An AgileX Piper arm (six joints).
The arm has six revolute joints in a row. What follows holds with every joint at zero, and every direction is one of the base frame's. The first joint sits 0.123 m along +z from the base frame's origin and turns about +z. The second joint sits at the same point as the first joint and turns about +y. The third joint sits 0.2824 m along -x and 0.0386 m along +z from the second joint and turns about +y. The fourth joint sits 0.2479 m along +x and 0.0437 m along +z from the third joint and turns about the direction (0.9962, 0, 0.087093). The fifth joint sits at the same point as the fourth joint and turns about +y. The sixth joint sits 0.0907 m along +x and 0.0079 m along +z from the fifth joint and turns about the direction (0.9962, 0, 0.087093). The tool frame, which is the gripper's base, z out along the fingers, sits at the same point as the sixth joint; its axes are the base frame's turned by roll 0, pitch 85.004 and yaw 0 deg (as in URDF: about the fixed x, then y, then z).
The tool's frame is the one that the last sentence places.
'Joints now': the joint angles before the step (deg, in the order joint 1, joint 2, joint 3, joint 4, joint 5, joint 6). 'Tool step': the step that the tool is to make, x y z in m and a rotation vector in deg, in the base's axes. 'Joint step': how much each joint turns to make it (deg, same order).
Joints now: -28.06 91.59 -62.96 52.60 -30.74 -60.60
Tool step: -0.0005 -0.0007 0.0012 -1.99 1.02 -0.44
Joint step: -0.01 0.05 0.01 -0.70 -1.09 -1.37
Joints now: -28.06 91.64 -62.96 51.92 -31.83 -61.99
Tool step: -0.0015 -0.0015 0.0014 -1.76 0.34 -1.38
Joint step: 0.01 0.09 0.02 0.09 -1.94 -1.31
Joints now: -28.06 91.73 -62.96 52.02 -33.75 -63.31
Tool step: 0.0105 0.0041 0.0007 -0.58 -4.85 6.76
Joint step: -0.26 0.96 0.02 -15.02 1.07 16.40
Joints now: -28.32 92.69 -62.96 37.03 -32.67 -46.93
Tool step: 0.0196 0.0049 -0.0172 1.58 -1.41 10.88
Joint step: -0.58 3.35 0.00 -22.23 1.48 22.27
